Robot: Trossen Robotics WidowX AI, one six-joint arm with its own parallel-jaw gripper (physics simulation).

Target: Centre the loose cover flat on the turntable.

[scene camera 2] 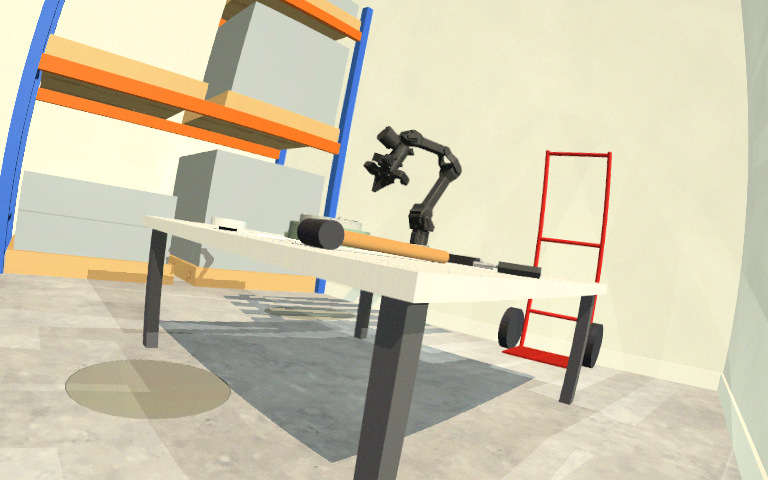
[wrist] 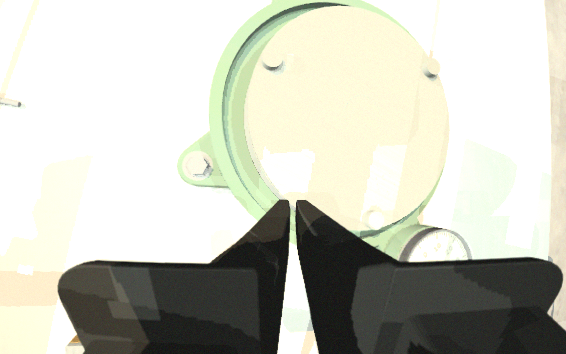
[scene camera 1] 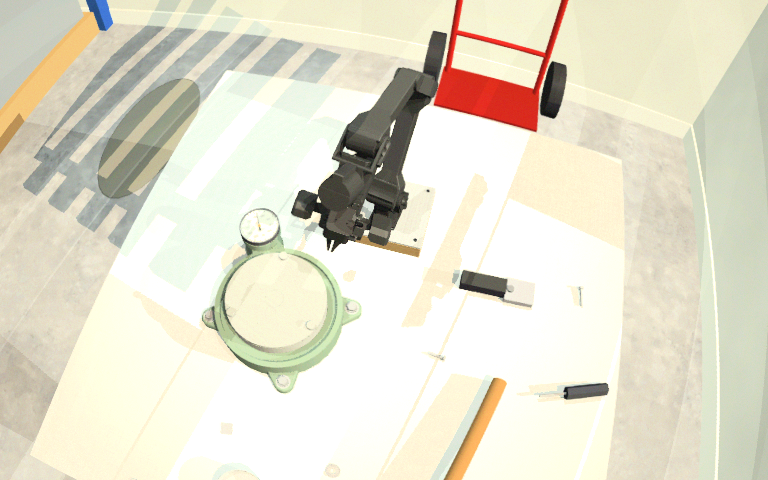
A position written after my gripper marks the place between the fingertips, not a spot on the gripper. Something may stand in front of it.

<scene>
My gripper (scene camera 1: 329, 250) is shut and holds nothing. Also in view: a round cream cover (scene camera 1: 277, 302). On the table rests a wooden-handled hammer (scene camera 2: 328, 234).
The round cream cover is seen too in the wrist view (wrist: 348, 112). My gripper also shows in scene camera 2 (scene camera 2: 373, 191) and in the wrist view (wrist: 291, 209). The wrist view does not show the wooden-handled hammer: it is out of frame.
</scene>
